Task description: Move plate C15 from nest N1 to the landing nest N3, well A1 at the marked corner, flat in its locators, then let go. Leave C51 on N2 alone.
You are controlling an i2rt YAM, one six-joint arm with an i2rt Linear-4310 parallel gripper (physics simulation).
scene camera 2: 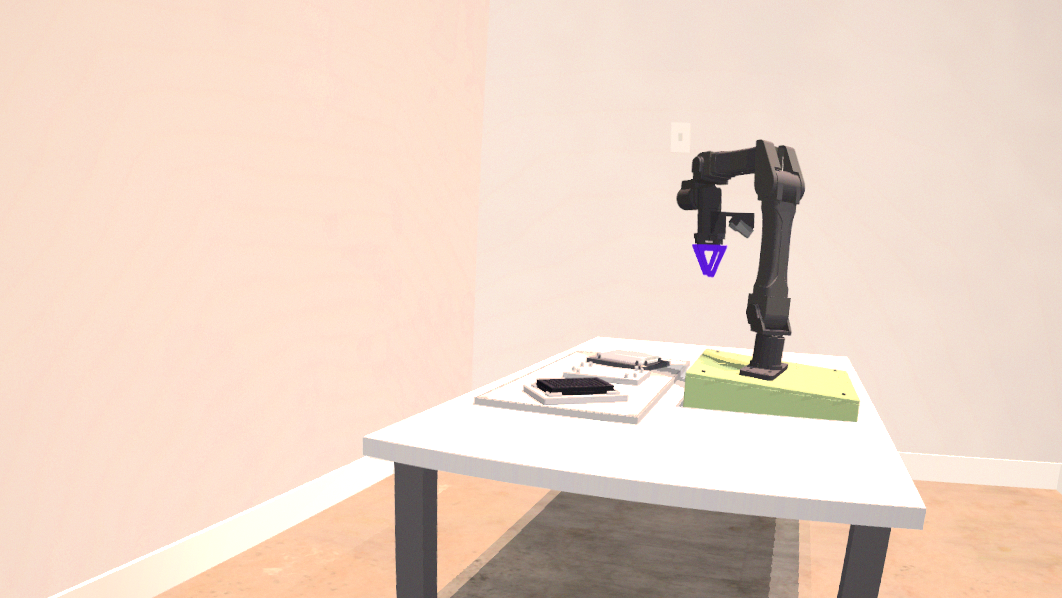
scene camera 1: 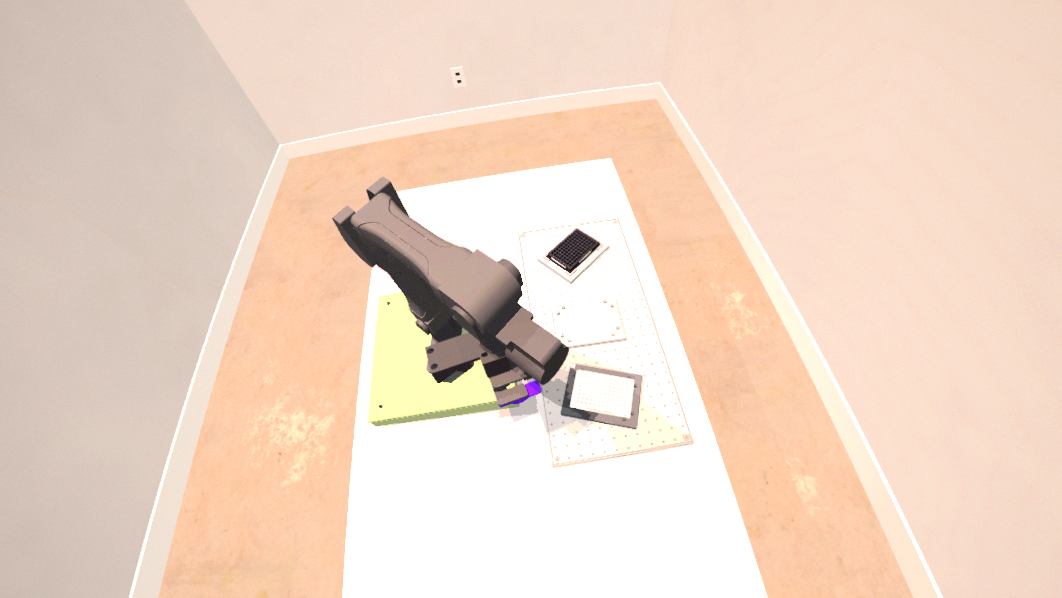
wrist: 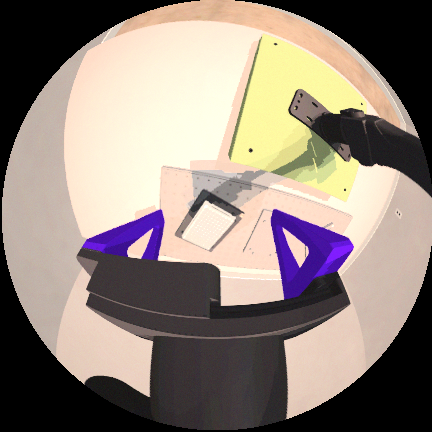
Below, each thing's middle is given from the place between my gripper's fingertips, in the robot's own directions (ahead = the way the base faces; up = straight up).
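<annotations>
Relative to the black well plate (scene camera 1: 577, 246), my gripper is now a good way above it, far to the right of it and a good way short of it.
</annotations>
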